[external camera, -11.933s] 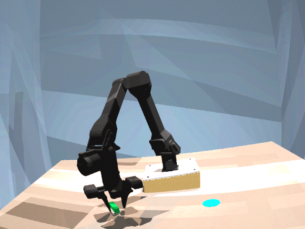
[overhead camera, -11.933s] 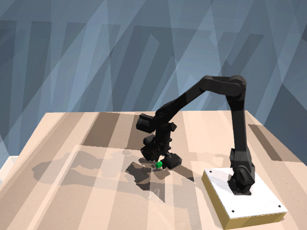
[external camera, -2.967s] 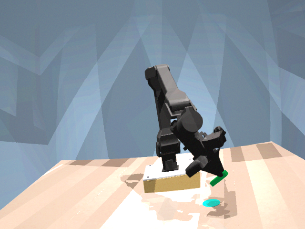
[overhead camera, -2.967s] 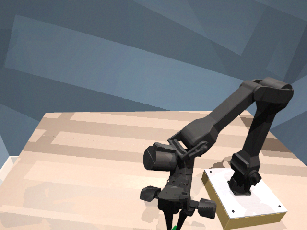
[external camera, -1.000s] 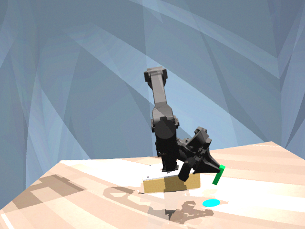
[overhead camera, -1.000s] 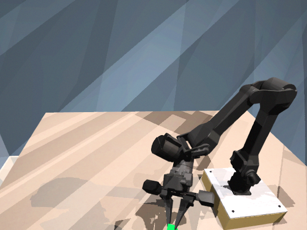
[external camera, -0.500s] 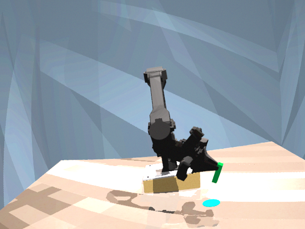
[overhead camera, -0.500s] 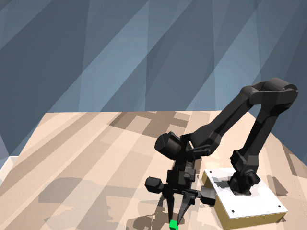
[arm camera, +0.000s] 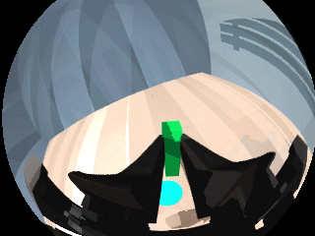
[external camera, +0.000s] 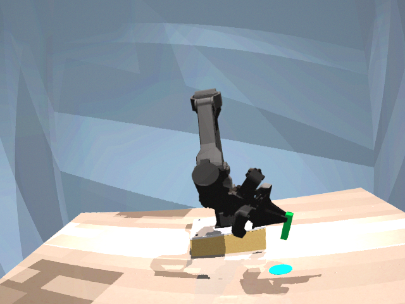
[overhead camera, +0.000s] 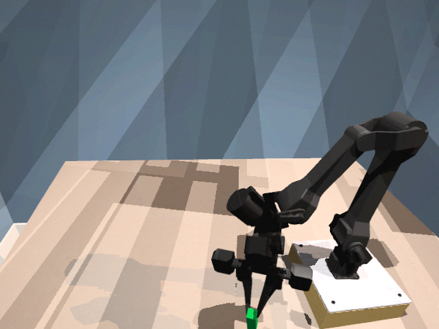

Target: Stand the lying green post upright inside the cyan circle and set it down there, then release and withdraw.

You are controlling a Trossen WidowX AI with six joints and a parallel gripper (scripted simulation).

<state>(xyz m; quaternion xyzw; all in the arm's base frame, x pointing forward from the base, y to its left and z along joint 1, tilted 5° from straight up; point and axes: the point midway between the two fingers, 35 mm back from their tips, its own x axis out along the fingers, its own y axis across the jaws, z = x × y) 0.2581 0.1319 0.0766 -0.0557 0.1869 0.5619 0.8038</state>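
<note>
The cyan circle lies 15 cm below my gripper tip, 3 cm behind it and 1 cm to the right of it. The rest, counted from my gripper tip: green post: 2 cm below.
</note>
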